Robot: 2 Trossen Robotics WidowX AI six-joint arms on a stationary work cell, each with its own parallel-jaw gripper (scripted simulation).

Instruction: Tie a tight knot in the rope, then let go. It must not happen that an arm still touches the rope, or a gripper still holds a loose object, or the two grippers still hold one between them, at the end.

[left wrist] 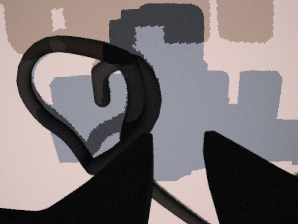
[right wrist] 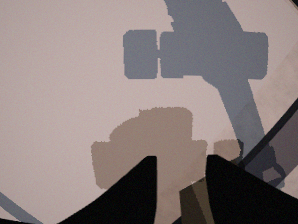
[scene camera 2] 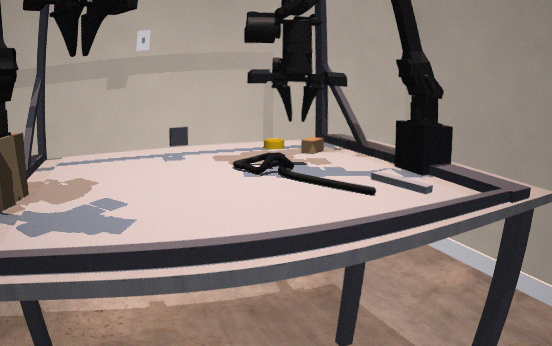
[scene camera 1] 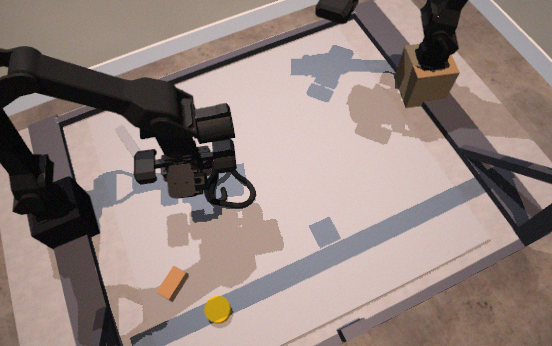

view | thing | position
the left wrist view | my left gripper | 178,142
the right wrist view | my right gripper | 181,165
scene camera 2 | my left gripper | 296,121
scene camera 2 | my right gripper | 79,56
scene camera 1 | my left gripper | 194,180
